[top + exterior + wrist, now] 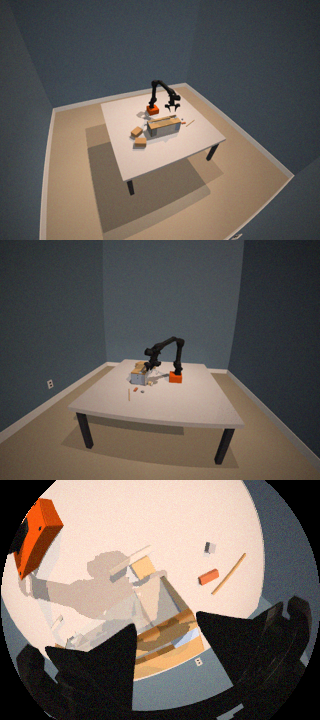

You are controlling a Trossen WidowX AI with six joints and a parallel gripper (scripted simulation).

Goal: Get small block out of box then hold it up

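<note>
Right now the small tan block is 10 mm behind my gripper tip and 130 mm below it. Round my gripper tip: clear-fronted box: 50 mm ahead, 160 mm to the right, 90 mm below; thin wooden stick: 140 mm ahead, 220 mm to the left, 150 mm below; small grey piece: 30 mm ahead, 160 mm to the left, 140 mm below.
</note>
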